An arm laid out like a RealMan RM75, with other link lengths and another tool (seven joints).
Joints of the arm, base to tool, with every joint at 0 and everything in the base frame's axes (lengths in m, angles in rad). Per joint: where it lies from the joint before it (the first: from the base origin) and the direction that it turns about. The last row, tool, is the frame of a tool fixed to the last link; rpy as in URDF.
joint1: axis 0 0 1 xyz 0.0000 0.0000 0.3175
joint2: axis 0 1 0 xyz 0.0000 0.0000 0.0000
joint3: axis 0 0 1 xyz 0.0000 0.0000 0.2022
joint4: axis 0 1 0 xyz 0.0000 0.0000 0.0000
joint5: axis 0 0 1 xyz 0.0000 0.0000 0.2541
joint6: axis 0 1 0 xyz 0.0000 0.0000 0.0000
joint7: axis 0 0 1 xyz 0.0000 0.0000 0.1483
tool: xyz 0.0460 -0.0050 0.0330 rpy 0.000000 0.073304 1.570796
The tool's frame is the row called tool.
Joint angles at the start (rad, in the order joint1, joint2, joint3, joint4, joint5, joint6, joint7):
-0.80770, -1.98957, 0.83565, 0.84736, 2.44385, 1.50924, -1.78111
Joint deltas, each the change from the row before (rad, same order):
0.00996, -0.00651, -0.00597, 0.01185, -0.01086, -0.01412, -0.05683
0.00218, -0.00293, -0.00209, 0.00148, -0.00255, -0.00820, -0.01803
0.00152, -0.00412, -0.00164, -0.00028, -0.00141, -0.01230, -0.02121
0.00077, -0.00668, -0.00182, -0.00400, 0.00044, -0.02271, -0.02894
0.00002, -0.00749, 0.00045, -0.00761, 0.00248, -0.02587, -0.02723
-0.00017, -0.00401, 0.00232, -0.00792, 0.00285, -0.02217, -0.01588
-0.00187, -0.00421, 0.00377, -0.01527, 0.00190, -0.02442, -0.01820
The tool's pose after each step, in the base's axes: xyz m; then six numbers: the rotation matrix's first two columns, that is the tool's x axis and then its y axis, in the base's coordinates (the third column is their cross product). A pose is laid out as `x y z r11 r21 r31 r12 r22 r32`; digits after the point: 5 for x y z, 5 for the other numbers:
-0.14671 0.44800 0.11219 0.41603 -0.88684 -0.20108 -0.90736 -0.41947 -0.02729
-0.14730 0.44965 0.11254 0.43416 -0.87686 -0.20647 -0.89914 -0.43586 -0.03966
-0.14814 0.45178 0.11220 0.45519 -0.86455 -0.21298 -0.88893 -0.45496 -0.05304
-0.14983 0.45520 0.11075 0.48417 -0.84591 -0.22363 -0.87367 -0.48132 -0.07090
-0.15204 0.45842 0.10786 0.51145 -0.82702 -0.23336 -0.85801 -0.50644 -0.08569
-0.15430 0.46093 0.10562 0.52731 -0.81414 -0.24314 -0.84815 -0.52148 -0.09328
-0.15703 0.46318 0.10151 0.54700 -0.79937 -0.24860 -0.83542 -0.54026 -0.10098

